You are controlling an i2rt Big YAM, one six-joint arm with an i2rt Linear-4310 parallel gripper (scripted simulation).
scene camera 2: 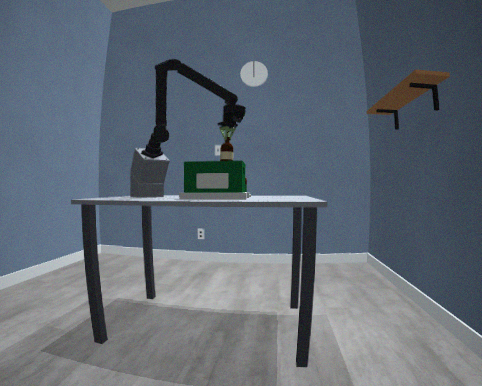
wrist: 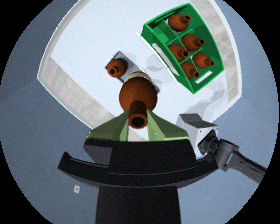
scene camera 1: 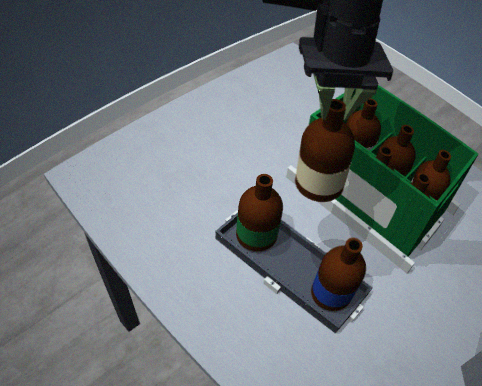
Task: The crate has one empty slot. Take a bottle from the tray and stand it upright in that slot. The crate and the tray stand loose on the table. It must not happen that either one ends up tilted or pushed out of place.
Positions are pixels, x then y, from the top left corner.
Scene:
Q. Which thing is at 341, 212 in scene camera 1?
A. A pale rail.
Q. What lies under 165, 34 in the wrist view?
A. A green crate.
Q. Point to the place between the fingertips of my gripper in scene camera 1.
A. At 333, 116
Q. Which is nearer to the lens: the brown bottle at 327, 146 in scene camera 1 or the grey tray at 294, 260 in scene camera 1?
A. The brown bottle.

